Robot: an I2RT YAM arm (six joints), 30 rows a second.
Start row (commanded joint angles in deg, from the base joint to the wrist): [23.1, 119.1, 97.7, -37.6, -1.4, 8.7]
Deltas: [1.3, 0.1, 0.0, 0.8, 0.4, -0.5]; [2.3, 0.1, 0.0, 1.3, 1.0, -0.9]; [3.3, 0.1, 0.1, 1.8, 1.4, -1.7]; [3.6, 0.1, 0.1, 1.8, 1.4, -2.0]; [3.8, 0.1, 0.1, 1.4, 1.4, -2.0]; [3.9, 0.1, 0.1, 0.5, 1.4, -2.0]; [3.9, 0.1, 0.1, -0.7, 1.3, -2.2]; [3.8, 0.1, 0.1, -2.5, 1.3, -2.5]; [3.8, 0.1, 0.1, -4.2, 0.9, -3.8]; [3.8, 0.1, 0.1, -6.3, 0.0, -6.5]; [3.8, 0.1, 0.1, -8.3, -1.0, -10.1]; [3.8, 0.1, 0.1, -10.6, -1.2, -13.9]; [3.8, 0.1, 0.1, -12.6, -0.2, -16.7]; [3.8, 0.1, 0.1, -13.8, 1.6, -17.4]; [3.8, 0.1, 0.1, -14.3, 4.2, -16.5]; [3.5, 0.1, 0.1, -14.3, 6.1, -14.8]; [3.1, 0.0, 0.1, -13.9, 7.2, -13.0]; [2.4, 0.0, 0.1, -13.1, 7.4, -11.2]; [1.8, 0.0, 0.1, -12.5, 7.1, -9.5]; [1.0, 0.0, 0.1, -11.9, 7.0, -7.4]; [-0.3, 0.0, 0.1, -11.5, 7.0, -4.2]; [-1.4, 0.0, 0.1, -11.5, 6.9, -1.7]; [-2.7, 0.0, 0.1, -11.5, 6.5, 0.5]
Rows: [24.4, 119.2, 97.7, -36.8, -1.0, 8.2]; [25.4, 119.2, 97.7, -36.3, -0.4, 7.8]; [26.4, 119.2, 97.8, -35.8, 0.0, 7.0]; [26.7, 119.2, 97.8, -35.8, 0.0, 6.7]; [26.9, 119.2, 97.8, -36.2, 0.0, 6.7]; [27.0, 119.2, 97.8, -37.1, 0.0, 6.7]; [27.0, 119.2, 97.8, -38.3, -0.1, 6.5]; [26.9, 119.2, 97.8, -40.1, -0.1, 6.2]; [26.9, 119.2, 97.8, -41.8, -0.5, 4.9]; [26.9, 119.2, 97.8, -43.9, -1.4, 2.2]; [26.9, 119.2, 97.8, -45.9, -2.4, -1.4]; [26.9, 119.2, 97.8, -48.2, -2.6, -5.2]; [26.9, 119.2, 97.8, -50.2, -1.6, -8.0]; [26.9, 119.2, 97.8, -51.4, 0.2, -8.7]; [26.9, 119.2, 97.8, -51.9, 2.8, -7.8]; [26.6, 119.2, 97.8, -51.9, 4.7, -6.1]; [26.2, 119.1, 97.8, -51.5, 5.8, -4.3]; [25.5, 119.1, 97.8, -50.7, 6.0, -2.5]; [24.9, 119.1, 97.8, -50.1, 5.7, -0.8]; [24.1, 119.1, 97.8, -49.5, 5.6, 1.3]; [22.8, 119.1, 97.8, -49.1, 5.6, 4.5]; [21.7, 119.1, 97.8, -49.1, 5.5, 7.0]; [20.4, 119.1, 97.8, -49.1, 5.1, 9.2]
